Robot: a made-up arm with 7 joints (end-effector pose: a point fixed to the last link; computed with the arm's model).
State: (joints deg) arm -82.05 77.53 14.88 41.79 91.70 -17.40 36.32
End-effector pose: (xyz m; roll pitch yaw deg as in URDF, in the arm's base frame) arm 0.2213 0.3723 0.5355 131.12 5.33 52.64
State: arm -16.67 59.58 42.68 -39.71 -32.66 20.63 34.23
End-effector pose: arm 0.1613 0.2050 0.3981 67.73 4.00 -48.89
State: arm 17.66 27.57 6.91 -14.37 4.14 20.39 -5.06
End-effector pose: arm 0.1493 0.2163 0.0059 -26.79 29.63 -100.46
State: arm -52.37 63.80 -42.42 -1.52 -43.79 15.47 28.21
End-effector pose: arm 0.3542 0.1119 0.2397 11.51 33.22 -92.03
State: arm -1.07 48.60 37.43 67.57 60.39 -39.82 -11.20
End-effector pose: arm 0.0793 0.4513 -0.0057 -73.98 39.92 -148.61
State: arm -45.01 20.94 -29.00 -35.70 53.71 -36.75 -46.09
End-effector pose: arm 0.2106 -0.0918 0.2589 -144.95 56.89 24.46
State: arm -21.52 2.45 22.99 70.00 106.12 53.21 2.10
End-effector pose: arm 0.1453 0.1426 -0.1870 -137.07 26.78 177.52
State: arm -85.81 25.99 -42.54 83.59 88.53 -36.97 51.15
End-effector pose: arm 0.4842 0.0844 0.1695 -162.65 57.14 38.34
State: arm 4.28 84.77 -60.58 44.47 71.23 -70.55 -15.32
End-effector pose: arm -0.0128 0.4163 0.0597 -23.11 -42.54 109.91
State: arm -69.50 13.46 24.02 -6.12 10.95 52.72 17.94
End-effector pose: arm 0.3589 0.1302 0.3421 21.84 -2.79 -54.94
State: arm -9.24 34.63 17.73 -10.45 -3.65 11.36 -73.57
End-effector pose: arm 0.2731 0.2312 0.1407 -14.48 11.66 -153.63
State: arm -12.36 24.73 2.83 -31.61 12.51 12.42 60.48
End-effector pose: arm 0.2431 0.1232 0.1701 54.65 1.11 -29.72
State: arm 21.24 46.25 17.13 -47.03 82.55 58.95 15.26
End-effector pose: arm 0.1355 0.2134 0.2034 119.35 31.69 56.93
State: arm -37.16 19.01 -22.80 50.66 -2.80 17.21 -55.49
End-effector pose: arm 0.3533 0.0841 -0.0750 -39.21 -22.54 -146.59
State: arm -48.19 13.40 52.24 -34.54 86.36 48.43 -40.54
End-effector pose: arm 0.1869 0.2552 0.2678 16.58 30.80 -16.81
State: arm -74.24 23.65 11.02 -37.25 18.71 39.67 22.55
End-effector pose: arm 0.2178 0.0870 0.4397 76.41 -14.22 -52.87
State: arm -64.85 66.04 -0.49 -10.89 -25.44 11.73 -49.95
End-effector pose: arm 0.2628 0.1395 0.4876 14.22 61.72 -143.66
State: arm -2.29 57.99 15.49 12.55 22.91 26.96 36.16
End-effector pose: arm 0.2374 0.3637 0.1620 94.38 61.99 37.14
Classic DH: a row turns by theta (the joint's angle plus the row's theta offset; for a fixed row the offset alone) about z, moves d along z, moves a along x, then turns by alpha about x. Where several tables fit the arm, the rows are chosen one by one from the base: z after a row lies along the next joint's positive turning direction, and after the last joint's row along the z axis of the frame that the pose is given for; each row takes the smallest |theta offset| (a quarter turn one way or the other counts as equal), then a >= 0, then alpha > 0; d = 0 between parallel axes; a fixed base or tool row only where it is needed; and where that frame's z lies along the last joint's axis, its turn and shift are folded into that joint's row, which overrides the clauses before.
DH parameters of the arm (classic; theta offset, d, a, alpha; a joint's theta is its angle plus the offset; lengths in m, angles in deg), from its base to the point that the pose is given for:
base (fixed): -4.07 0.2649 -0.0108 -74.51
joint 1: -75.12 0.0143 0.0093 -90
joint 2: 74 0.0188 -0.033 90
joint 3: 90 -0.2697 0.0259 -90
joint 4: 90 0.032 0.0052 90
joint 5: 0 0.198 -0.03 -90
joint 6: -90 -0.014 0.0536 90
joint 7: 90 0.0286 0.01 -14.33
tool (fixed): -179.99 -0.0424 0 0

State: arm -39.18 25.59 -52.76 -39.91 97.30 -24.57 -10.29
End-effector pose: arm 0.1741 -0.1220 0.1764 -168.58 38.71 -1.22
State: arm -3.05 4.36 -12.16 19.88 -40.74 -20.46 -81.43
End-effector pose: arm 0.2318 0.0446 -0.0962 45.54 -19.89 -171.88
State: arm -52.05 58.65 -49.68 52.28 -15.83 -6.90 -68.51
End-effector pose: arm 0.3908 0.2698 0.1146 -52.65 -1.60 -162.03
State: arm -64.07 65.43 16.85 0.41 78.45 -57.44 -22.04
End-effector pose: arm 0.2820 0.1937 0.4744 -168.71 19.55 68.02
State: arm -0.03 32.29 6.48 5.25 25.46 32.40 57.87
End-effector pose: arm 0.2047 0.2561 0.0125 73.12 58.32 22.07
